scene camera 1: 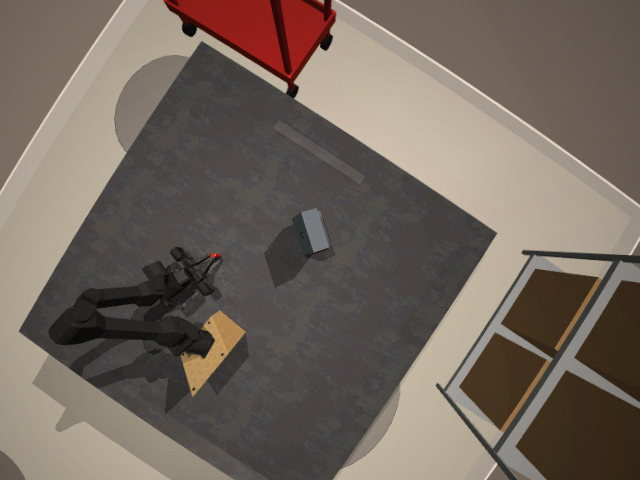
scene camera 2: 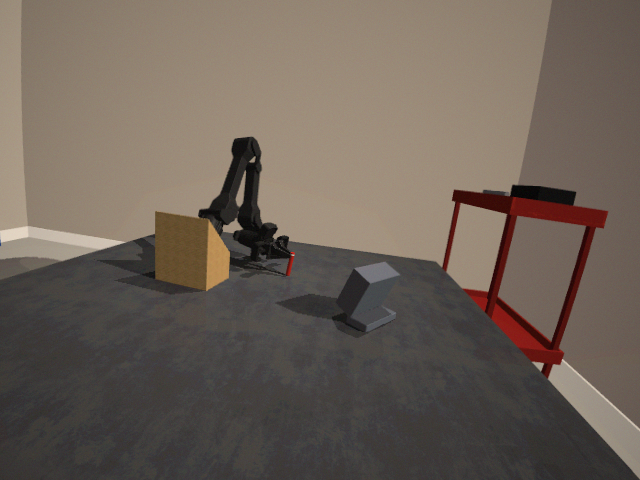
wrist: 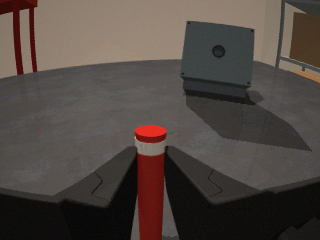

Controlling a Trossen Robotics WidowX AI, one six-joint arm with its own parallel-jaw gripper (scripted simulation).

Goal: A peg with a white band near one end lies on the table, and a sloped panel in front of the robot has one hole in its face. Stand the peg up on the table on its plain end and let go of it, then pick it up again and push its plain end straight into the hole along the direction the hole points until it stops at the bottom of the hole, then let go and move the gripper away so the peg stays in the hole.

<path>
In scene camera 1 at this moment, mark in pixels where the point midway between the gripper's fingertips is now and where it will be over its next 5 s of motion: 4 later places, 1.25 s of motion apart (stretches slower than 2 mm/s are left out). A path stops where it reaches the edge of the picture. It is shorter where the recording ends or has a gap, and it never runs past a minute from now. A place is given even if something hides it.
My gripper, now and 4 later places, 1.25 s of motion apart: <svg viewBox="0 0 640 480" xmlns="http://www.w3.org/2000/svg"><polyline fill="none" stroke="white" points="213,255 212,256 190,258 214,268 205,258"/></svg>
</path>
